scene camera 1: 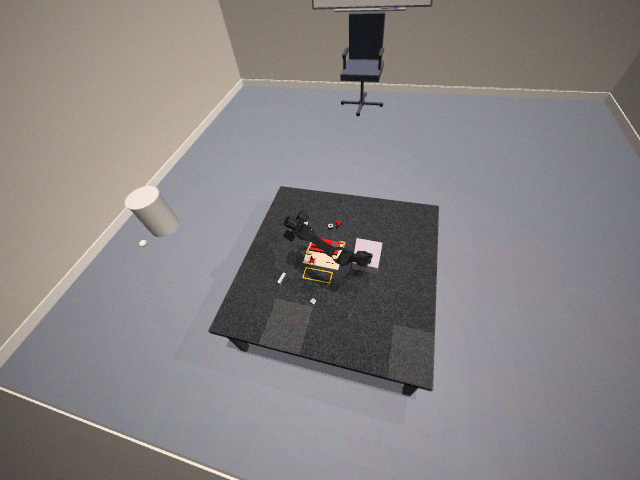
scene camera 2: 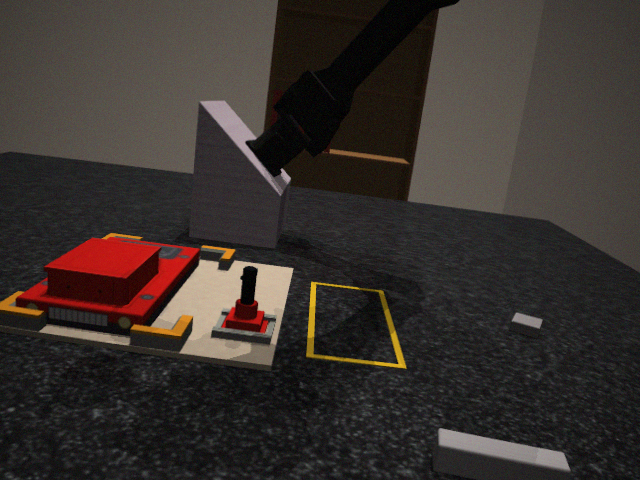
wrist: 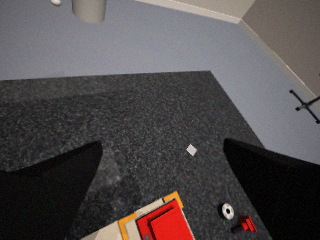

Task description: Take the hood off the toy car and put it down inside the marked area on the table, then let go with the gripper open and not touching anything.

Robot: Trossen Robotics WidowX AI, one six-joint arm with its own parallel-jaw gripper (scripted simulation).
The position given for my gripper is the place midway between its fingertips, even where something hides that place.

My gripper [wrist: 163, 145] is open and holds nothing. I also see a hood [scene camera 2: 103, 271].
